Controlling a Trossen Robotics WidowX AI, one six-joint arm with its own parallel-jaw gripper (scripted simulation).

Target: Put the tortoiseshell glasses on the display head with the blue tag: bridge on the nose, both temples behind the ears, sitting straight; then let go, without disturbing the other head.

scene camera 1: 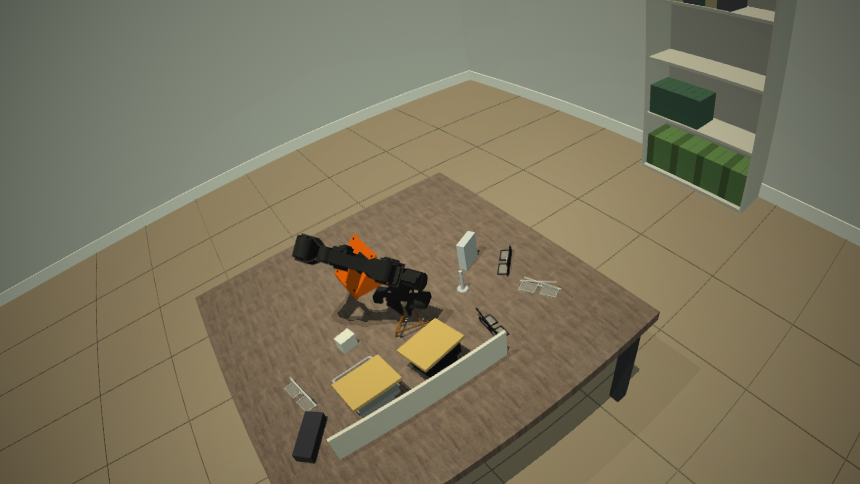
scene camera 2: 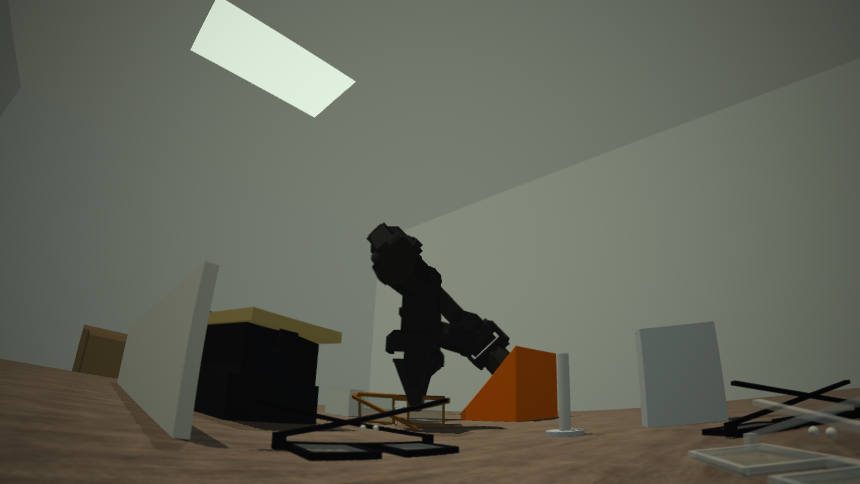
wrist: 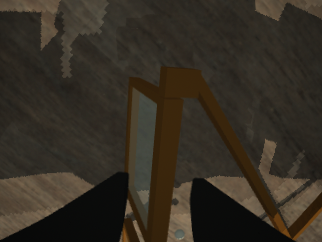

Path:
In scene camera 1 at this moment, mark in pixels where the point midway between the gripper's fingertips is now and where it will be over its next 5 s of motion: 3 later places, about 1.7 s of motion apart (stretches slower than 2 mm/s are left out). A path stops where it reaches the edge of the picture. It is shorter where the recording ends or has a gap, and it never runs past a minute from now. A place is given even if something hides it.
My gripper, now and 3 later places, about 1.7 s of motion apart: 406,315; 404,293; 446,263; 443,272

